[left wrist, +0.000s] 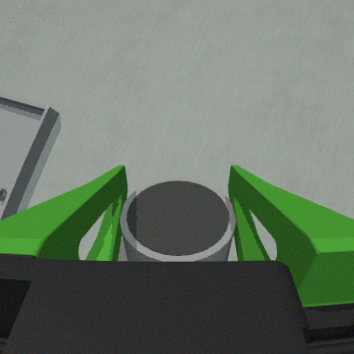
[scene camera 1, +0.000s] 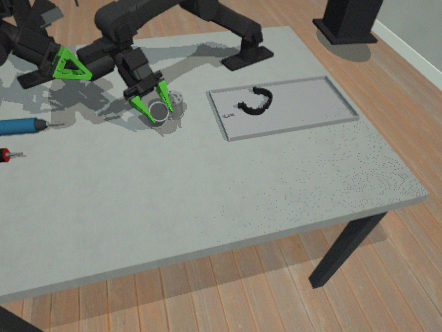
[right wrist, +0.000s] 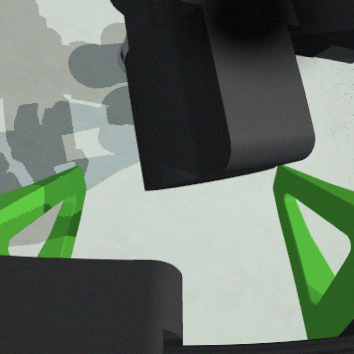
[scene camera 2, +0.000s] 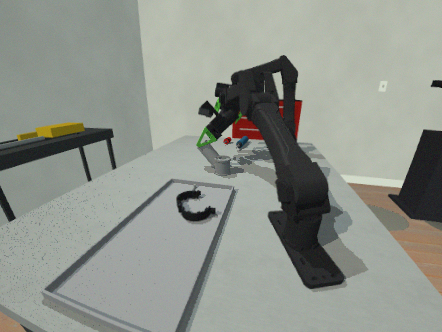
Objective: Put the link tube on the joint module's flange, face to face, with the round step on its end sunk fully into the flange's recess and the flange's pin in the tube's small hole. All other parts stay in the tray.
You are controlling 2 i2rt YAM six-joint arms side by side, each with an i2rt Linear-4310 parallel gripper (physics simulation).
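Frame: origin at the left arm's base, x ahead, y left, z up, level; millimetres.
Where they show: left gripper, fingertip midpoint: [left wrist: 177, 175] [scene camera 1: 163, 117] [scene camera 2: 197, 146]; right gripper, fingertip midpoint: [scene camera 1: 88, 74]; left arm's base at its link origin: [scene camera 1: 247, 59] [scene camera 2: 298, 242].
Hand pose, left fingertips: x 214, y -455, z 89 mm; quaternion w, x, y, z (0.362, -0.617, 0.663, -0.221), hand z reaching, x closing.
Observation:
Things, the pixels of their top centre, and the offset from my left fingertips. "spot": a spot on its surface instead.
- grey link tube at its top centre: [left wrist: 144, 296] [scene camera 1: 155, 98] [scene camera 2: 210, 140] dx -52, dy +6, dz +24 mm
- grey joint module at its top centre: [scene camera 1: 171, 96] [scene camera 2: 222, 157] dx -95, dy +75, dz -25 mm
- tray at its top centre: [scene camera 2: 170, 220] [scene camera 1: 283, 102] dx +57, dy +379, dz -73 mm
- black C-shaped part at a spot on its surface: [scene camera 2: 181, 204] [scene camera 1: 265, 103] spot: dx +36, dy +323, dz -66 mm
- small part at its top centre: [scene camera 1: 229, 113] [scene camera 2: 194, 185] dx +9, dy +207, dz -75 mm
- blue tool at a spot on its surface: [scene camera 1: 20, 126] spot: dx -231, dy -311, dz -56 mm
The grey link tube [scene camera 1: 159, 121] [scene camera 2: 209, 154] [left wrist: 178, 257] is held tilted above the table, one open end showing between the fingers of my left gripper [scene camera 1: 163, 116] [scene camera 2: 205, 144] [left wrist: 177, 175], which is shut on it. The grey joint module [scene camera 1: 176, 106] [scene camera 2: 223, 166] stands upright on the table right beside the tube. In scene camera 2 the tube's lower end overlaps the module's upper side; whether they touch cannot be told. The flange's recess and pin are not clear. My right gripper is open and empty, away from the module.
The tray [scene camera 1: 293, 129] [scene camera 2: 215, 186] [left wrist: 37, 150] holds a black C-shaped part [scene camera 1: 270, 101] [scene camera 2: 181, 204] and a small part [scene camera 1: 228, 115] [scene camera 2: 194, 187]. A blue tool [scene camera 1: 20, 126] [scene camera 2: 242, 142] and a red one [scene camera 1: 5, 155] [scene camera 2: 227, 140] lie on the table. The left arm is close beyond the right fingers.

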